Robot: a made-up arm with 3 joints. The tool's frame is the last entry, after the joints. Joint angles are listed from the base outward. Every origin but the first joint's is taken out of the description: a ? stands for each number. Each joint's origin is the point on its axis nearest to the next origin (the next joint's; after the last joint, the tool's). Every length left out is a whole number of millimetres.
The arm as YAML. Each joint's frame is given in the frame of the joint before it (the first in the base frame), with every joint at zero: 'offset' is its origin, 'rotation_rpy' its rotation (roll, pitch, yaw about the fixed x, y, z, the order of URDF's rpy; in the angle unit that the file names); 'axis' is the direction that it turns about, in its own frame. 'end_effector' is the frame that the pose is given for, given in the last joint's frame.
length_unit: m
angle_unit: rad
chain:
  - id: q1
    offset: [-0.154, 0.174, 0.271]
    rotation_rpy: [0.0, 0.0, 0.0]
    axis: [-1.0, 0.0, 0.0]
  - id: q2
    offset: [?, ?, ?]
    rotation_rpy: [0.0, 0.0, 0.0]
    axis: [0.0, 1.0, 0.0]
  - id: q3
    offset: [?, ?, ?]
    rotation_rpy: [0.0, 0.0, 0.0]
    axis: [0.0, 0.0, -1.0]
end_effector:
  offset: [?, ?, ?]
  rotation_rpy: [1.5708, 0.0, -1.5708]
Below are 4 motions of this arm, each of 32 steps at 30 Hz.
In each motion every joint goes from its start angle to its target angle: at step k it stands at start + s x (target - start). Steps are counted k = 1, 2, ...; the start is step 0. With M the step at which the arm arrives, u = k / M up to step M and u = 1 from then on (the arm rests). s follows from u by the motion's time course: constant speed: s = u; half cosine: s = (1 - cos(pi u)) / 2; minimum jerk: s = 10 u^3 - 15 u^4 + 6 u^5.
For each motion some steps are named. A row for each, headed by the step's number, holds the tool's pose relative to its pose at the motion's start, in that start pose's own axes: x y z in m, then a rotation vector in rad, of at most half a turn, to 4 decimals.
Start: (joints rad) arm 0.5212 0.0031 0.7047
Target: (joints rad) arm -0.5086 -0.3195 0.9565
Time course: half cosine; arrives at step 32
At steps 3, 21, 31, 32:
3: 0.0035 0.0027 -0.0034 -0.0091 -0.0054 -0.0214
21: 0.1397 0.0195 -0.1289 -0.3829 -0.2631 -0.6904
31: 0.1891 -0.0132 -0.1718 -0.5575 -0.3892 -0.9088
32: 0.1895 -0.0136 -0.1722 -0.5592 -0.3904 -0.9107

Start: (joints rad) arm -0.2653 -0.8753 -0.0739
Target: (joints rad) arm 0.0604 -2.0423 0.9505
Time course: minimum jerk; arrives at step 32
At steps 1, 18, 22, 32:
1: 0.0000 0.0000 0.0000 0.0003 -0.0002 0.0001
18: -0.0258 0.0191 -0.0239 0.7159 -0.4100 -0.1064
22: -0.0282 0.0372 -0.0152 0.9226 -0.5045 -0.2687
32: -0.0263 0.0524 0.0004 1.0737 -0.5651 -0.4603

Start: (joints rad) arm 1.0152 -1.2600 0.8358
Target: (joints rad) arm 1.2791 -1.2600 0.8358
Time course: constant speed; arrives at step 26
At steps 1, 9, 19, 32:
1: -0.0012 -0.0003 0.0026 0.0023 0.0097 0.0021
9: -0.0096 -0.0028 0.0237 0.0207 0.0870 0.0187
19: -0.0177 -0.0067 0.0509 0.0438 0.1836 0.0395
32: -0.0218 -0.0100 0.0703 0.0599 0.2513 0.0541

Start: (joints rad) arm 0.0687 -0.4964 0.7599
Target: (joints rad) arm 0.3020 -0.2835 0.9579
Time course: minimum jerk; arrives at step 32
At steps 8, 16, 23, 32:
8: -0.0037 -0.0040 0.0018 -0.0009 -0.0092 0.0307
16: -0.0161 -0.0203 0.0086 0.0030 -0.0488 0.1497
23: -0.0252 -0.0364 0.0143 0.0171 -0.0903 0.2593
32: -0.0280 -0.0428 0.0164 0.0252 -0.1076 0.3017

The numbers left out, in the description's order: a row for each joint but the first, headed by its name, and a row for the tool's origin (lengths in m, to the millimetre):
q2: 0.0 0.006 0.174
q3: 0.0 0.0 0.024
tool: -0.001 0.123 0.0

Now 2 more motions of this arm.
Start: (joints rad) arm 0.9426 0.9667 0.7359
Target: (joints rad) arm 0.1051 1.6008 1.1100
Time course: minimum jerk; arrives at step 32
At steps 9, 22, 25, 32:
9: 0.0145 -0.0020 -0.0106 -0.1065 0.0468 0.0160
22: 0.0669 -0.0400 -0.0594 -0.4900 0.3546 0.2370
25: 0.0728 -0.0491 -0.0658 -0.5231 0.4132 0.2873
32: 0.0767 -0.0556 -0.0701 -0.5409 0.4549 0.3234

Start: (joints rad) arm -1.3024 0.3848 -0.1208
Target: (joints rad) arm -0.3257 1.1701 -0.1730
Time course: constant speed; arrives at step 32
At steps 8, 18, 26, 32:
8: -0.0428 -0.0313 -0.0226 -0.2212 -0.1006 0.1900
18: -0.0815 -0.0836 -0.0550 -0.4877 -0.2869 0.3927
26: -0.0977 -0.1329 -0.0826 -0.6835 -0.4822 0.5223
32: -0.1003 -0.1720 -0.1031 -0.8148 -0.6542 0.5981

